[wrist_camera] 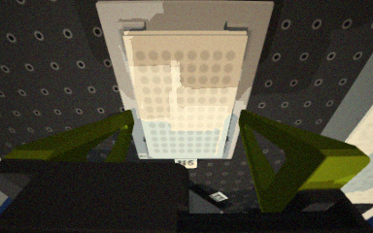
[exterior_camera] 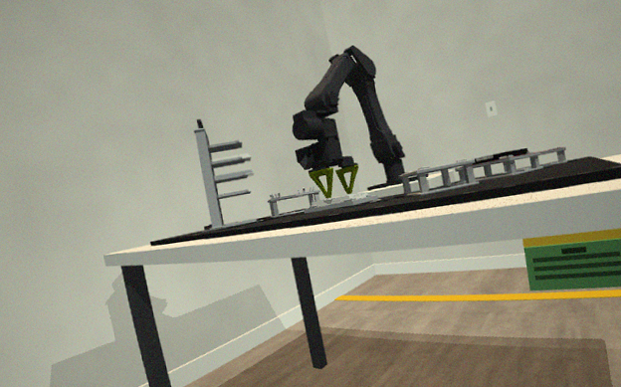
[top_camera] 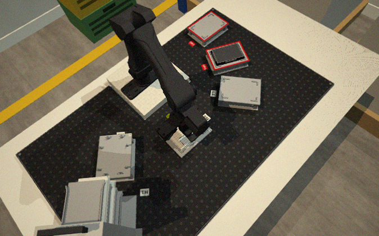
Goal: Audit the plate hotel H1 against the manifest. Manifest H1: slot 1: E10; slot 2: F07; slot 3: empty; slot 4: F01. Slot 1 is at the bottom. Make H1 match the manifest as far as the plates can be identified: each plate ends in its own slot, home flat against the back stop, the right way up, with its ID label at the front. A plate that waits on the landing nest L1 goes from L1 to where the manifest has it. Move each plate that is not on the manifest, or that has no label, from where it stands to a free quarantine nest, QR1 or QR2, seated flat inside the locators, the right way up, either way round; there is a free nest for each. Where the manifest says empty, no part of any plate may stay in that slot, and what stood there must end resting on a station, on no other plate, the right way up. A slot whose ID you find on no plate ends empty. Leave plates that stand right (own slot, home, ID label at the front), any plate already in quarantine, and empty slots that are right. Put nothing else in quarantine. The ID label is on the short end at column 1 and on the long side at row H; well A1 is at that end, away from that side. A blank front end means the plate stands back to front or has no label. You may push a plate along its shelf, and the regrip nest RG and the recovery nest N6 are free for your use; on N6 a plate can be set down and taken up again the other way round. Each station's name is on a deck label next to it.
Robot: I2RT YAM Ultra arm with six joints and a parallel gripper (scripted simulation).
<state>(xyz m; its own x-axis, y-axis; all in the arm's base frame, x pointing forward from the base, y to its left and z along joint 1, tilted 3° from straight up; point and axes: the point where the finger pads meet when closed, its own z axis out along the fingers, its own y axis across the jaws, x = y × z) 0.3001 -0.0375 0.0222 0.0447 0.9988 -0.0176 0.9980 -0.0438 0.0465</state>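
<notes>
The white well plate is 20 mm below my hand. From my hand the other things lie so: recovery nest N6: 30 mm below; then N6 deck label: 10 mm ahead, 100 mm to the left, 40 mm below; then A1 mark: 60 mm ahead, 70 mm to the left, 30 mm below.
</notes>
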